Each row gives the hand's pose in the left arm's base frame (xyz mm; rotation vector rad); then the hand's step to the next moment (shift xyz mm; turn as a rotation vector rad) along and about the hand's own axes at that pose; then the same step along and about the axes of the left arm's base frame.
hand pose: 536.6 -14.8 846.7 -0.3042 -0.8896 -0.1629
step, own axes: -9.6 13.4 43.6 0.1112 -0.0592 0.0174
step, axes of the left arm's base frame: -34.6 27.1 15.6 0.0406 -0.0518 0.1088
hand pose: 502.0 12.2 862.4 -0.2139 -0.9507 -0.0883
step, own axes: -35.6 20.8 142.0 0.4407 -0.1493 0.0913
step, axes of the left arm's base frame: -130.3 50.9 47.8 0.1574 -0.1172 0.4317
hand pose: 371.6 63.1 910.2 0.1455 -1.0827 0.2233
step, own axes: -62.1 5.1 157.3 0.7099 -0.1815 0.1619
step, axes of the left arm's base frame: -164.1 -37.4 17.8 0.2260 -0.1350 0.7027
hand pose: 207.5 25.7 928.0 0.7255 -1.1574 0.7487
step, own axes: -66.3 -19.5 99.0 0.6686 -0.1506 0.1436
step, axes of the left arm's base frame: -50.7 -101.1 -42.2 0.2007 -0.1085 0.6620
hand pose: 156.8 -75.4 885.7 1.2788 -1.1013 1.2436
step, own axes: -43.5 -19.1 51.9 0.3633 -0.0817 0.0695
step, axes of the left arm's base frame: 21.1 -51.4 -43.2 0.1082 -0.0505 0.3595
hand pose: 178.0 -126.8 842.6 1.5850 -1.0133 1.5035
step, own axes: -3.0 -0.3 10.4 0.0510 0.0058 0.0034
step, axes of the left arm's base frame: 4.8 -9.0 -3.6 -0.0031 -0.0089 0.0506
